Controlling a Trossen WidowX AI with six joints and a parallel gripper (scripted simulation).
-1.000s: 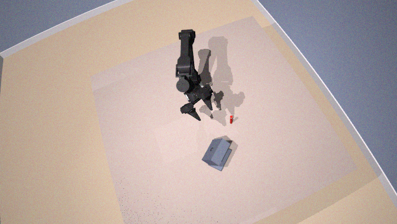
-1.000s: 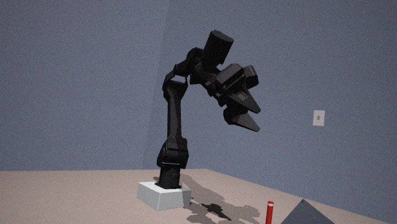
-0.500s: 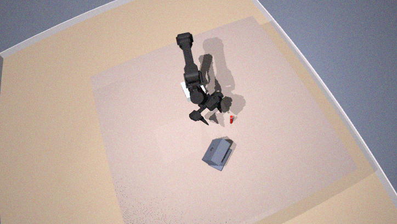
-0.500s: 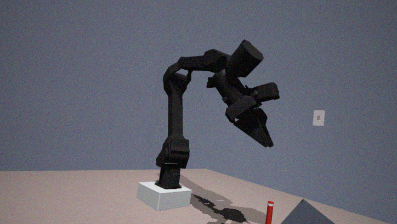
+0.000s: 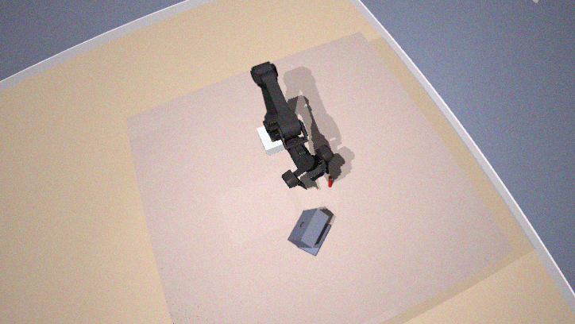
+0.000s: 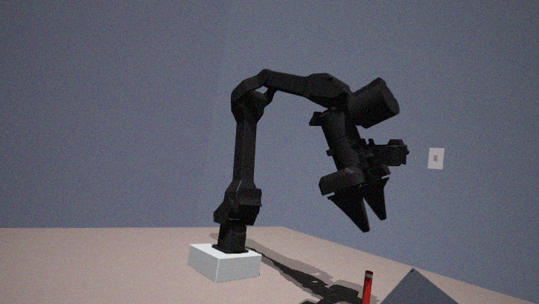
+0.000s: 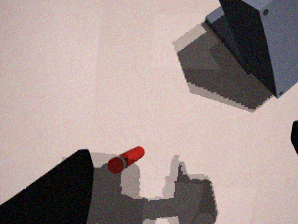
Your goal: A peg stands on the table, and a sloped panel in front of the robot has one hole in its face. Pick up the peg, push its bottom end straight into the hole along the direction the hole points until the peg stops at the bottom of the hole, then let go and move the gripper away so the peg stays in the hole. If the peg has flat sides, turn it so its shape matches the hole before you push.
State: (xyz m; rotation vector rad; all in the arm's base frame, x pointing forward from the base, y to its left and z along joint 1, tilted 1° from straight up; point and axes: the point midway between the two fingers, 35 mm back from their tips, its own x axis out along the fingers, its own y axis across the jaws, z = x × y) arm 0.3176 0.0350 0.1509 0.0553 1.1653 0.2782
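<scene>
Now: the red round peg 40 mm behind my gripper tip, 70 mm to the left of it and 120 mm below it. Also, from my gripper tip: sloped panel (110 mm ahead, 90 mm to the right, 100 mm below).
</scene>
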